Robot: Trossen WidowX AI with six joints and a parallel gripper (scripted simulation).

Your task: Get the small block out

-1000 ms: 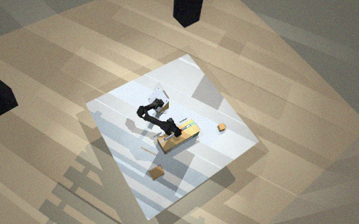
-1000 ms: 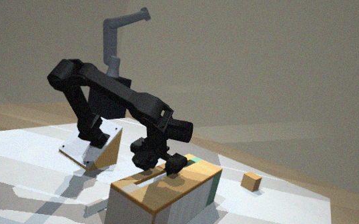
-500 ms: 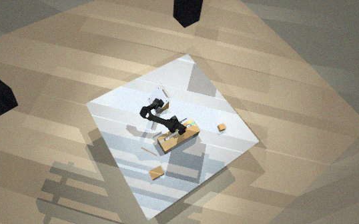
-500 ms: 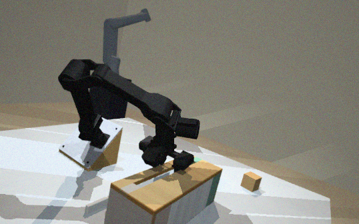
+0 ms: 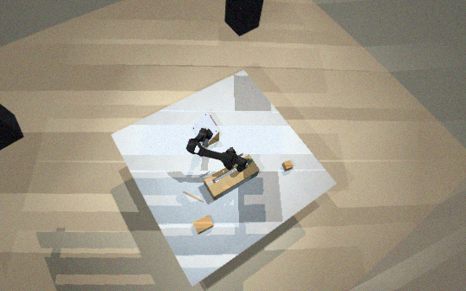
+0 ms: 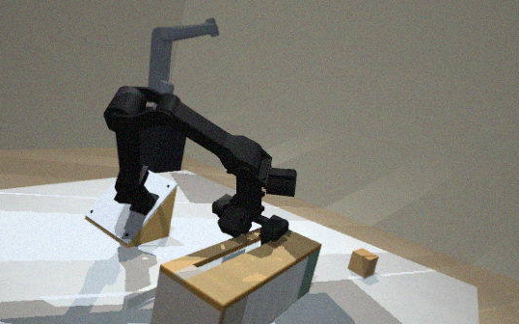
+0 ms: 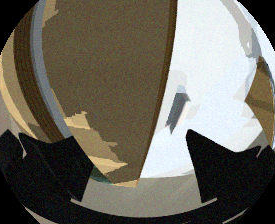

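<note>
Right now the red block is 5 cm ahead of my gripper tip, 2 cm to the left of it and 1 cm below it. From my gripper tip the other things lie so: tan cube: 31 cm to the left, 24 cm ahead, 6 cm below; then box: 10 cm to the right, 3 cm below, 3 cm ahead; then thin stick: 41 cm to the right, 8 cm below, 1 cm ahead.
</note>
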